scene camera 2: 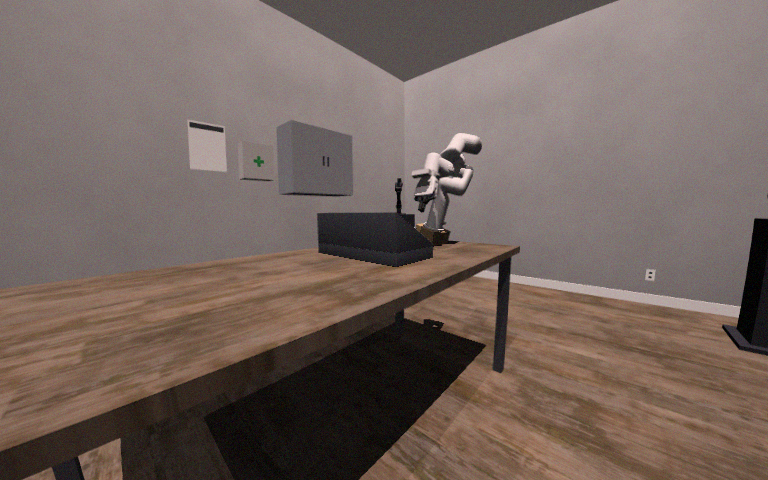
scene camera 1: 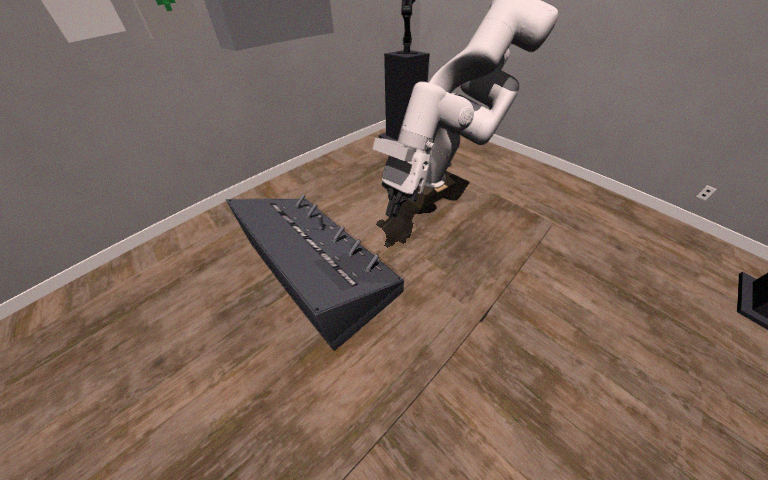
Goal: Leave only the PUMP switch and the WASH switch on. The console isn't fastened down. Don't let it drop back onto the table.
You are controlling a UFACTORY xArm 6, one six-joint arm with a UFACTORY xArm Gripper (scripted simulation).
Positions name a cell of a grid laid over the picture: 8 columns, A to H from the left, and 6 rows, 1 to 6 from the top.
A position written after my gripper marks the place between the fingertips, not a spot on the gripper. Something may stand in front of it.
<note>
I see my gripper (scene camera 1: E3) and a console (scene camera 1: D4).
The console shows as well in scene camera 2 (scene camera 2: E3).
</note>
